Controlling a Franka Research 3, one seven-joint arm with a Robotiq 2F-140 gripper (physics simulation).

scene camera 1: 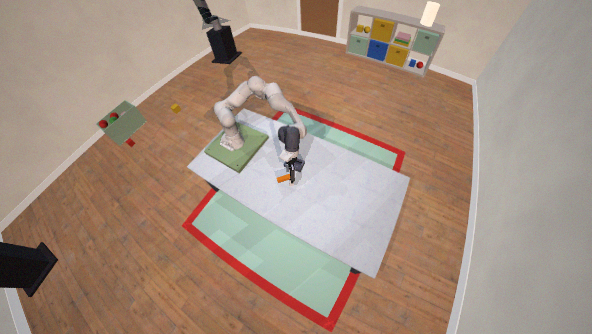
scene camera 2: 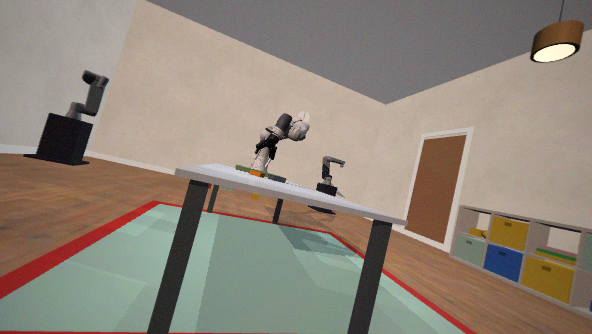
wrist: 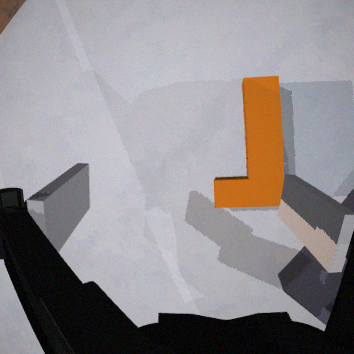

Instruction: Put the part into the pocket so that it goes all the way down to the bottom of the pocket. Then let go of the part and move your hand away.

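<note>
The orange L-shaped part (scene camera 1: 283, 178) (scene camera 2: 257, 173) (wrist: 265, 140) lies flat on the table, its long arm pointing up and its short foot pointing left in the wrist view. My gripper (scene camera 1: 292, 176) (wrist: 187, 190) is open and empty, above the table. In the wrist view the part's corner lies beside the right fingertip; the left fingertip is far to the left. A dark grey block (scene camera 2: 276, 177) (wrist: 306, 282), apparently the pocket's block, sits near the part, partly behind the right finger in the wrist view. Its pocket opening cannot be made out.
The white table (scene camera 1: 345, 210) (scene camera 2: 300, 192) carries the arm's green base plate (scene camera 1: 255, 141). A pale blue-grey square patch (wrist: 322, 125) shows on the table beside the part. A shelf unit (scene camera 1: 395, 16) stands against the far wall.
</note>
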